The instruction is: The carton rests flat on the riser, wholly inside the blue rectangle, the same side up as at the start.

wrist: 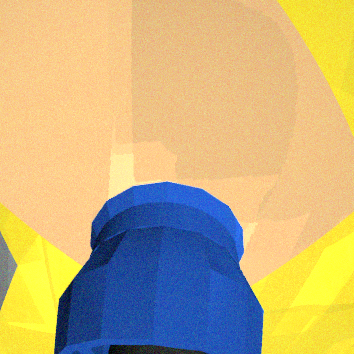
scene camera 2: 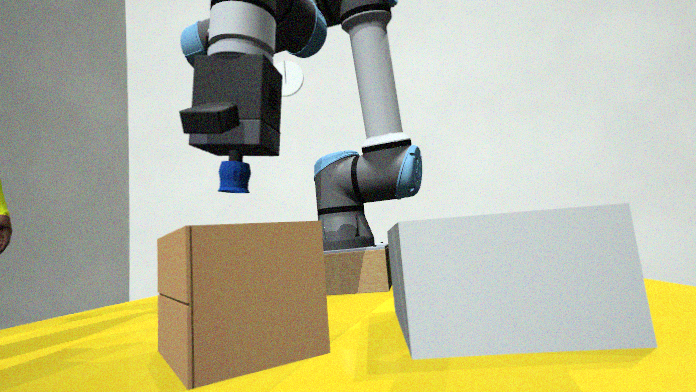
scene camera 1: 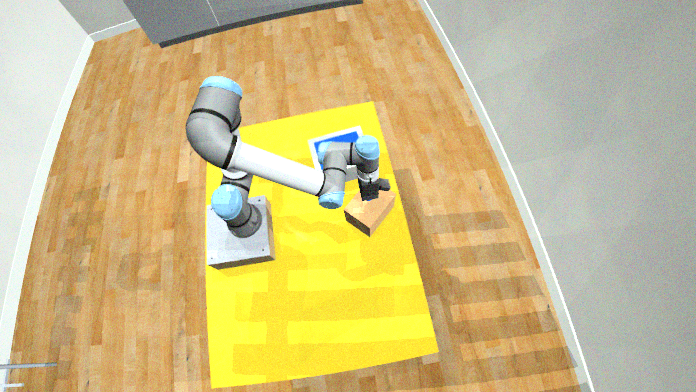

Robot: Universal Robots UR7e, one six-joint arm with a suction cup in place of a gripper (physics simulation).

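Pixels of known places: hand, its tool point: (wrist: pixel 165 251) (scene camera 2: pixel 233 191); arm's base, origin of its link: (scene camera 2: pixel 344 248) (scene camera 1: pixel 244 220).
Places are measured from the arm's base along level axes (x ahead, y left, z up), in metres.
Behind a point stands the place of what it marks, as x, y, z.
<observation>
The brown carton (scene camera 1: pixel 378 212) @(0.542, -0.137, 0.031) (scene camera 2: pixel 257 295) @(0.600, -0.033, -0.035) (wrist: pixel 210 100) @(0.540, -0.101, 0.031) stands flat on the yellow mat, beside the riser and apart from it. My gripper (scene camera 1: pixel 369 200) (scene camera 2: pixel 234 191) (wrist: pixel 167 195), a blue suction cup, is open and holds nothing. It hangs a short way above the carton's top, with a gap showing in scene camera 2. The light grey riser (scene camera 1: pixel 351 174) @(0.493, 0.099, -0.044) (scene camera 2: pixel 520 285) @(0.595, 0.200, -0.043) stands on the mat. The blue rectangle (scene camera 1: pixel 345 138) @(0.511, 0.250, 0.021) with its white border lies on the riser's top, partly hidden by my arm in scene camera 1. The riser's top does not show in scene camera 2.
The yellow mat (scene camera 1: pixel 325 325) @(0.219, -0.487, -0.099) (scene camera 2: pixel 360 325) @(0.436, 0.049, -0.099) lies under carton, riser and arm base. The arm's pedestal (scene camera 1: pixel 220 250) @(-0.122, -0.102, 0.003) (scene camera 2: pixel 355 272) @(0.097, 0.028, -0.054) stands at the mat's left side in scene camera 1. A grey cabinet (scene camera 1: pixel 260 12) stands beyond the mat. Part of a person shows at scene camera 2's left edge.
</observation>
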